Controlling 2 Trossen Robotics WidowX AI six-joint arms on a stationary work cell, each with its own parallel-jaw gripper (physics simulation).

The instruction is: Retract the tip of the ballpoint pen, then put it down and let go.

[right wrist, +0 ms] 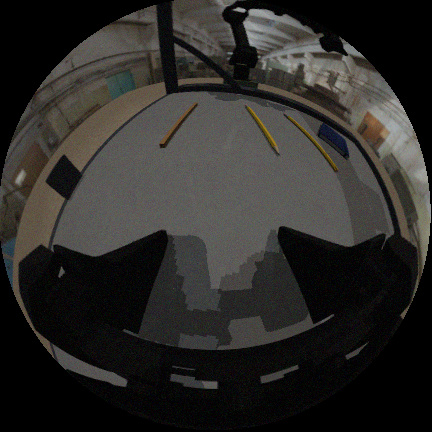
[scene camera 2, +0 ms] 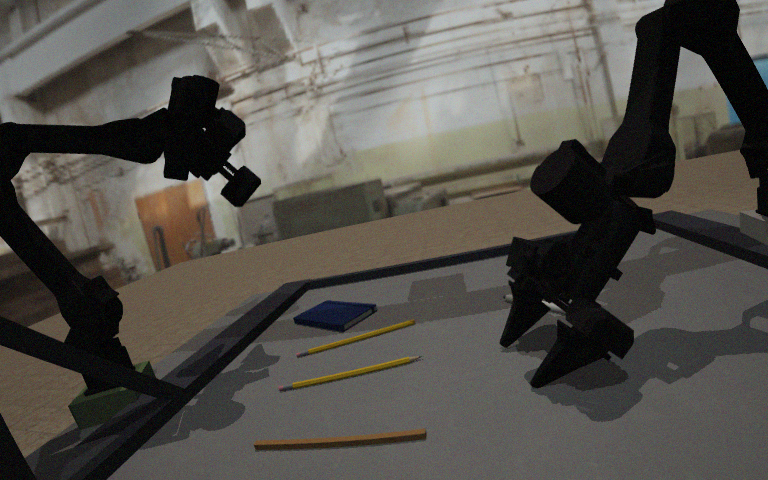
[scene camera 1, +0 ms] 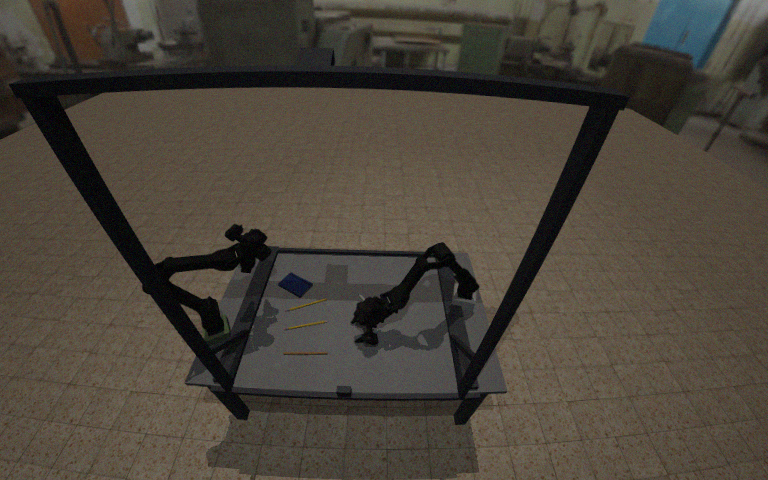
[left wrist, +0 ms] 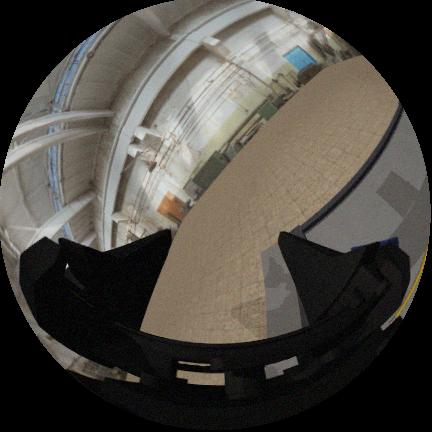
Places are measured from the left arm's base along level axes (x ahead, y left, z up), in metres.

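Pixels of known places: left gripper, between the fingertips: point(scene camera 2: 225, 166) point(left wrist: 226, 236); right gripper, between the fingertips: point(right wrist: 223, 234) point(scene camera 2: 516, 364) point(scene camera 1: 353, 332); left arm's base, origin of its link: point(right wrist: 239, 78) point(scene camera 1: 215, 327); right arm's base, origin of its link: point(scene camera 1: 465, 293).
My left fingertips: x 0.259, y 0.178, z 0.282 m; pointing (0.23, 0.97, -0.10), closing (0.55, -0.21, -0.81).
Note:
Ahead of a thing's pixels: the offset from my left fingertips to its top centre.
A white ballpoint pen @(dx +0.373, dy -0.349, dz -0.309 m) point(scene camera 1: 362, 297) point(scene camera 2: 552, 306) lies on the grey table, partly hidden by my right gripper. In scene camera 2 its dark end shows left of the far finger and part of its body shows behind the gripper. The pen does not show between the fingers in the right wrist view, and its tip state is too small to tell. My right gripper point(scene camera 2: 518, 365) point(right wrist: 223, 234) is open and empty, pointing down low over the table, on the near side of the pen. My left gripper point(left wrist: 226, 236) is open and empty, raised over the table's left edge.
Two yellow pencils @(dx +0.125, dy -0.218, dz -0.315 m) point(scene camera 2: 355, 338) @(dx +0.087, dy -0.318, dz -0.314 m) point(scene camera 2: 351, 373) and an orange-brown stick @(dx +0.036, dy -0.440, dz -0.315 m) point(scene camera 1: 305, 353) point(scene camera 2: 339, 439) point(right wrist: 178, 125) lie at the left of the table. A dark blue notebook @(dx +0.121, dy -0.081, dz -0.310 m) point(scene camera 1: 295, 284) point(scene camera 2: 334, 314) point(right wrist: 333, 139) lies behind them. A dark frame point(scene camera 1: 339, 77) stands around the table.

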